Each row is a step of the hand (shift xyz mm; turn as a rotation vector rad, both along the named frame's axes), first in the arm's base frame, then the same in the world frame.
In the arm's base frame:
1: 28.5 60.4 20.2 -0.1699 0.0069 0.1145
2: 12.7 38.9 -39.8 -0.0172 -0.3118 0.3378
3: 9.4 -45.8 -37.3 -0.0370 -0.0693 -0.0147
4: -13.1 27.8 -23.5 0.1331 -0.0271 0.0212
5: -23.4 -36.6 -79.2 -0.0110 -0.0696 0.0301
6: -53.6 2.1 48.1 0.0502 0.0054 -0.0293
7: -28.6 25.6 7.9 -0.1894 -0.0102 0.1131
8: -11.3 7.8 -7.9 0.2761 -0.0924 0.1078
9: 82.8 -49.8 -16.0 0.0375 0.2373 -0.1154
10: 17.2 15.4 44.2 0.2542 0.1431 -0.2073
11: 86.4 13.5 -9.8 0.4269 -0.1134 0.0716
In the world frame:
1: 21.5 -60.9 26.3 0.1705 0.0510 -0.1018
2: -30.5 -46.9 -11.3 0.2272 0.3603 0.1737
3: -48.1 35.5 -2.0 -0.0155 0.0723 -0.0303
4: -8.6 -27.7 -25.6 -0.0411 -0.0004 0.1312
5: -69.7 26.9 -50.7 0.0136 0.0744 0.0125
6: 64.3 18.2 -26.8 -0.0445 -0.0214 0.0311
7: 24.8 -16.8 -25.3 0.1727 0.0716 -0.1175
8: -0.5 -6.3 -14.5 -0.0379 0.0448 0.3049
9: -59.5 26.4 73.1 -0.0576 -0.2557 -0.0483
10: 36.0 -11.1 32.7 -0.2485 -0.2297 0.1164
11: -39.7 -34.1 70.8 -0.1352 0.0249 0.4258

